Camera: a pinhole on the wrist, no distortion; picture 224 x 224 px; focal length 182.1 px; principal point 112.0 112.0 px. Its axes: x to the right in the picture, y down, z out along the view. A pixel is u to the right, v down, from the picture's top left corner.
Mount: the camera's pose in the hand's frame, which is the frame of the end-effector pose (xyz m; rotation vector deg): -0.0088 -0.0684 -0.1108 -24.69 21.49 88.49
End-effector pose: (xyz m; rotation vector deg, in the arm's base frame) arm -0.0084 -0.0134 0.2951 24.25 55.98 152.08
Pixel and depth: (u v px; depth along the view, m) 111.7 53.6 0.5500
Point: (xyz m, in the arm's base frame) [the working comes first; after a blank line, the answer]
In the camera's frame: -0.0009 -0.1764 0.5500

-0.0397 0.1067 0.7284
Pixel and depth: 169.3 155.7 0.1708
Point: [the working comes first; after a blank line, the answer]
In the camera's frame: 0.0537 0.0410 0.1708

0.0371 -0.0725 0.3334
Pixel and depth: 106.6 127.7 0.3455
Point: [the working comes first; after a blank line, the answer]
In the camera's frame: -0.0102 0.0298 0.3455

0.0948 0.0139 0.4882
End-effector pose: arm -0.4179 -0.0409 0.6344 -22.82 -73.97 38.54
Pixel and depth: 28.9 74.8 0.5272
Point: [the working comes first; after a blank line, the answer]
In the camera's frame: -0.2406 -0.1077 0.5272

-0.8566 -0.0456 0.8208
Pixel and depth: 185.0 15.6 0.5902
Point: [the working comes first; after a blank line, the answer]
In the camera's frame: 0.2366 -0.3124 0.5902

-0.7691 0.4401 0.6475
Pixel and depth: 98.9 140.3 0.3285
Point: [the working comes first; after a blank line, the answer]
In the camera's frame: -0.0236 0.0511 0.3285

-0.6222 -0.0523 0.5826
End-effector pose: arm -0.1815 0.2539 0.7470 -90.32 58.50 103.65
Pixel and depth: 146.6 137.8 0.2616
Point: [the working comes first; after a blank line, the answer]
In the camera's frame: 0.0497 0.0371 0.2616

-0.3059 0.2740 0.8249
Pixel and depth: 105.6 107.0 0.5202
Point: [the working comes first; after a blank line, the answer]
In the camera's frame: -0.0183 -0.0143 0.5202

-0.5192 0.4423 0.8065
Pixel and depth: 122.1 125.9 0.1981
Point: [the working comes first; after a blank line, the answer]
In the camera's frame: 0.0110 0.0151 0.1981

-0.2385 0.2801 0.7871
